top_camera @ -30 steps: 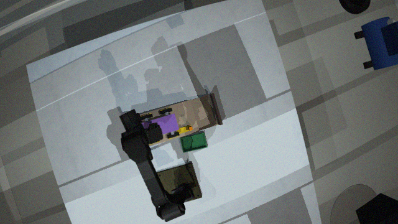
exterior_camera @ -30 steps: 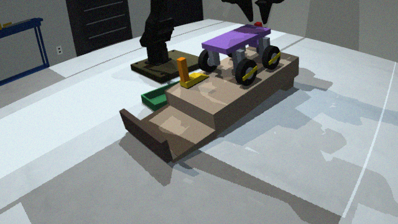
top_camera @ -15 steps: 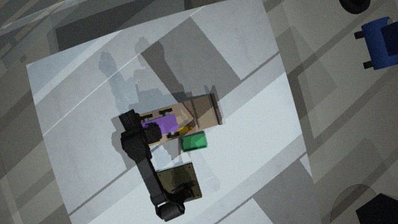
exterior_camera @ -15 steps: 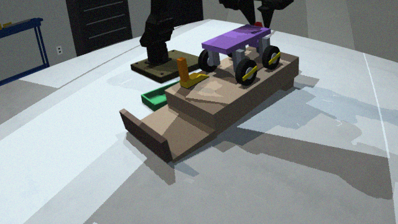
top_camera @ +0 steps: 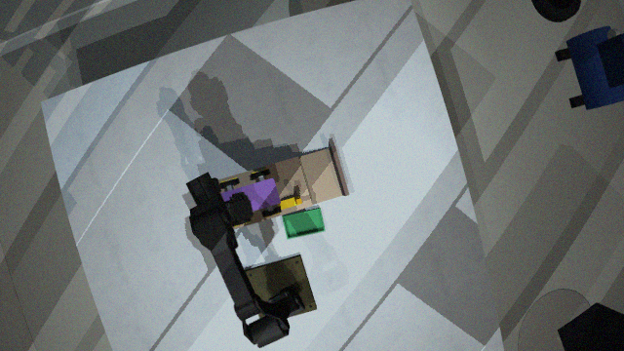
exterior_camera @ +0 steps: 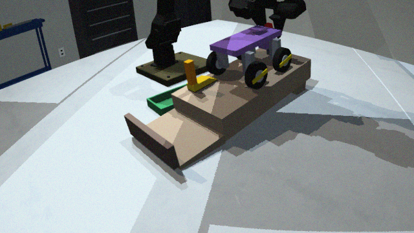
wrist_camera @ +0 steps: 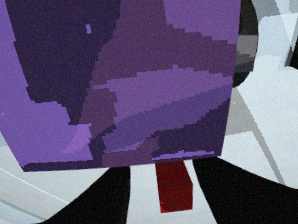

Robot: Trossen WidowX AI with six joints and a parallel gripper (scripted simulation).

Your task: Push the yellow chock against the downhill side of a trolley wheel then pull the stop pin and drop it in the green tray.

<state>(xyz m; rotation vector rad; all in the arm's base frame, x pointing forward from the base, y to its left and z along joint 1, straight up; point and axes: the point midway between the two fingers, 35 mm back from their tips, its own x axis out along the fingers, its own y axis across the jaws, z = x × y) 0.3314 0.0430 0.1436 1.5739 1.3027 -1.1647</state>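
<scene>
Now: the yellow chock 70 mm behind my gripper tip, 200 mm to the right of it and 50 mm below it. Also, from my gripper tip: red-headed stop pin: right at my gripper tip; tan ramp: 110 mm to the right, 90 mm below; purple-decked trolley: 110 mm to the right, 20 mm below.
</scene>
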